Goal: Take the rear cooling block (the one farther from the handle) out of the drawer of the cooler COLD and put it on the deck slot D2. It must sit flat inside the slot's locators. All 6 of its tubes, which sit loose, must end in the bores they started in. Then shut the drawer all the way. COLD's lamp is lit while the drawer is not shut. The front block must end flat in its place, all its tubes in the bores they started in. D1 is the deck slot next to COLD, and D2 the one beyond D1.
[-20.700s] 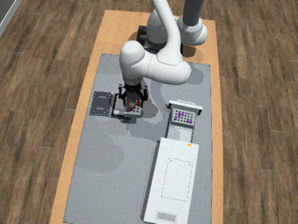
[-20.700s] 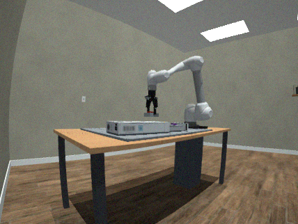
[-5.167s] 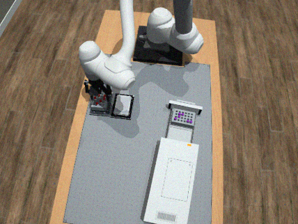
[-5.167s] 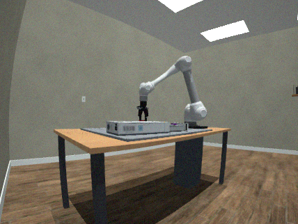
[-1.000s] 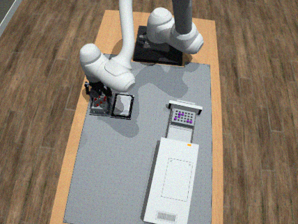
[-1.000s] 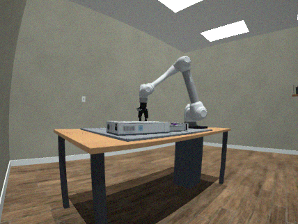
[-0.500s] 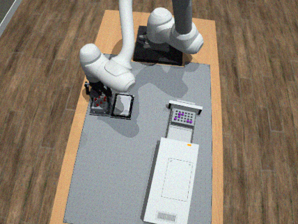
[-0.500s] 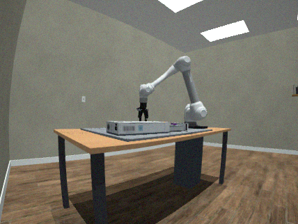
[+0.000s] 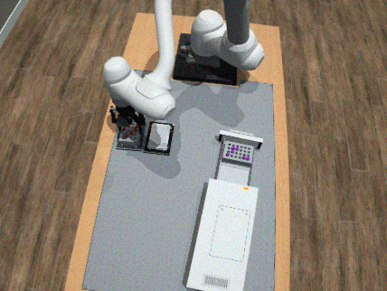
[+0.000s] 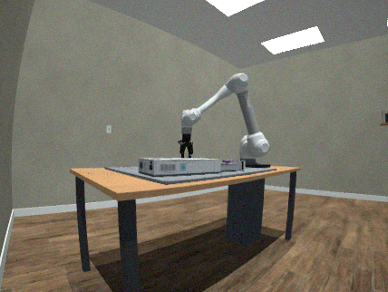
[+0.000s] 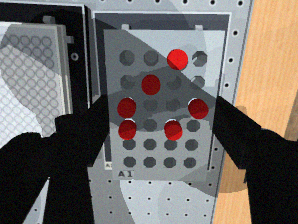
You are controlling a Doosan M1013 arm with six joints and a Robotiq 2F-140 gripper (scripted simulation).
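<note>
The cooling block lies 30 mm below my hand. Round my hand: deck slot D2: 60 mm below; then white cooler: 470 mm to the left, 250 mm ahead, 20 mm below.
</note>
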